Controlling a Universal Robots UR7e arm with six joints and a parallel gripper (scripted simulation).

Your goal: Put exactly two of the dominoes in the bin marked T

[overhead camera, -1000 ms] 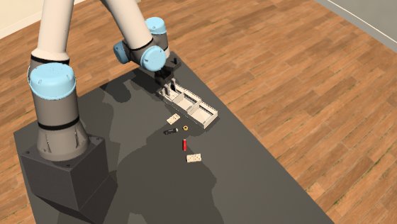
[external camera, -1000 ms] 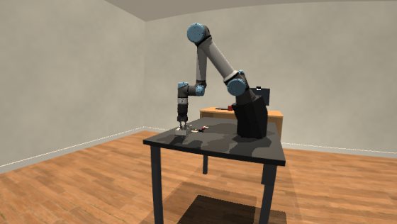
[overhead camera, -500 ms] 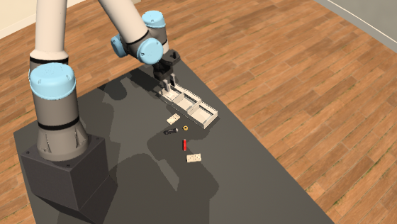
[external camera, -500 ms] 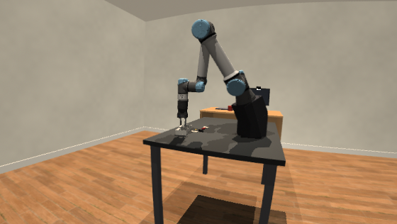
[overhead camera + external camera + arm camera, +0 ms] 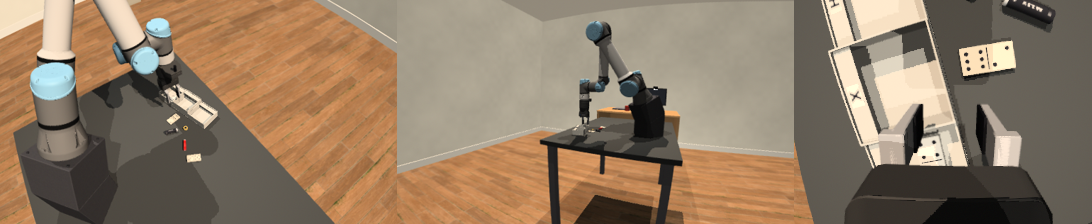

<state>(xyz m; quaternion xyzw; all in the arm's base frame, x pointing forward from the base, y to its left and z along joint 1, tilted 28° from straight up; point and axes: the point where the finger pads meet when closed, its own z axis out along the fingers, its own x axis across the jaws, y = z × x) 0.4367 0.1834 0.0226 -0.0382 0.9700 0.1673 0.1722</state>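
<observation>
The red cylinder is 4 cm behind my hand, 18 cm to the right of it and 8 cm below it. From my hand the other things lie so: black cylinder 6 cm behind, 10 cm to the right, 8 cm below; then yellow nut 11 cm to the right, 8 cm below.
</observation>
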